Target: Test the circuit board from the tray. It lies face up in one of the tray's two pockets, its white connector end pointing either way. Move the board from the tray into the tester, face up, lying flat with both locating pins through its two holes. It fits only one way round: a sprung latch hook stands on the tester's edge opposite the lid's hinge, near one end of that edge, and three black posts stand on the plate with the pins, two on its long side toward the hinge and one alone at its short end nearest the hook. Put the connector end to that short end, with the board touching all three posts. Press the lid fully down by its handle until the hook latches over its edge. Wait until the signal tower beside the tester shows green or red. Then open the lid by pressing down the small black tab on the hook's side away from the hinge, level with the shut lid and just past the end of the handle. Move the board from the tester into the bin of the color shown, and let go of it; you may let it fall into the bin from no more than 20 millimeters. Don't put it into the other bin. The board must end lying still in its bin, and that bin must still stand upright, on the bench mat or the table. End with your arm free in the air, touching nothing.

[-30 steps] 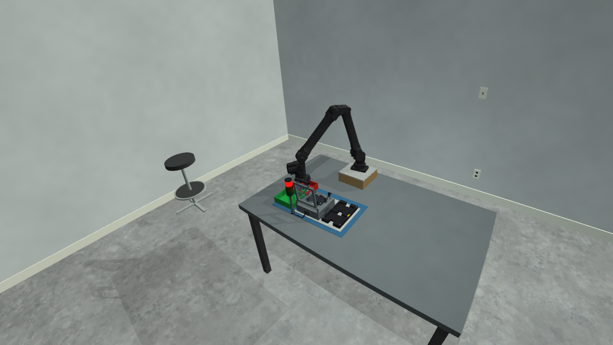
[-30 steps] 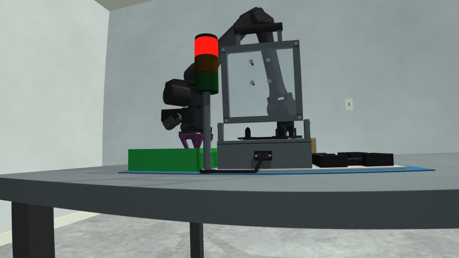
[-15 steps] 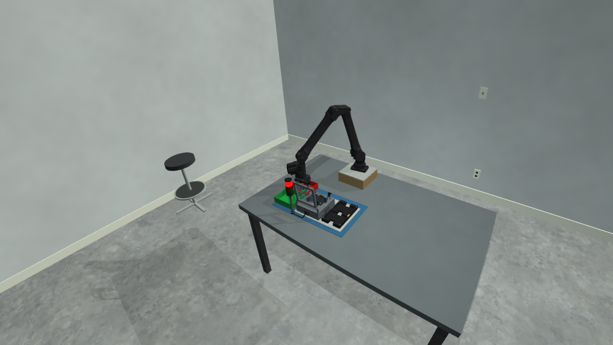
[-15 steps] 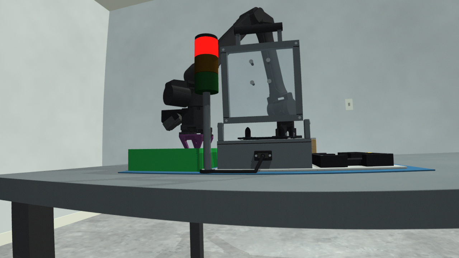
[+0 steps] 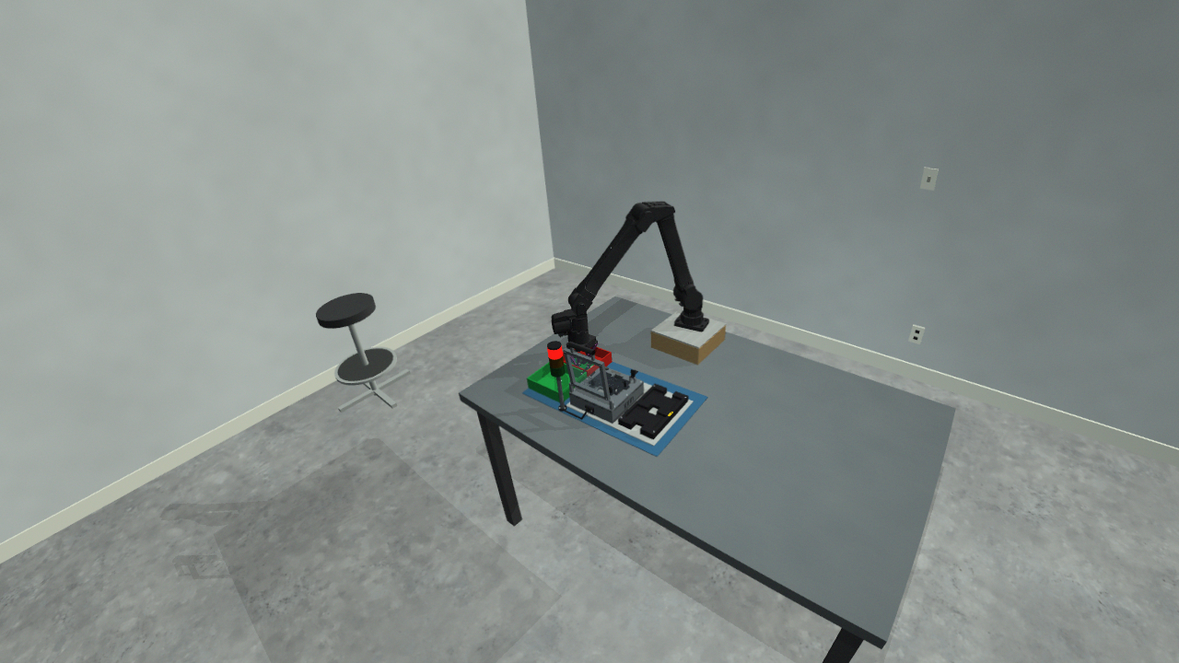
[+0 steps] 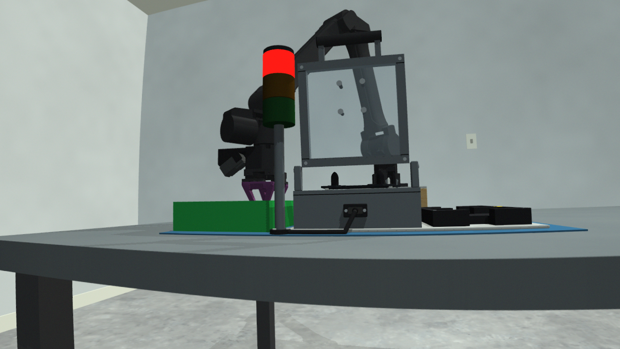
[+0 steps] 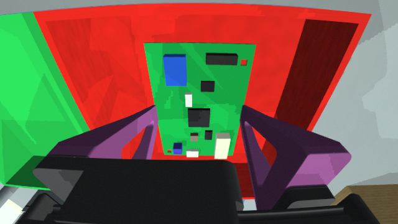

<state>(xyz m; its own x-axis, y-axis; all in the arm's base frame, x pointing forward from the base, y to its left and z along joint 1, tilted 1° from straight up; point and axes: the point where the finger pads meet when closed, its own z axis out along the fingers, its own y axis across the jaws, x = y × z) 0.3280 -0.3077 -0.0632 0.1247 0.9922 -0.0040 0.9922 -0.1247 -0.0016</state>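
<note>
Right now the red bin is right at my hand. Round my hand: green circuit board: right at my hand; green bin: 150 mm ahead, 20 mm to the right; black tester plate: 190 mm to the left, 140 mm ahead, 50 mm above.
</note>
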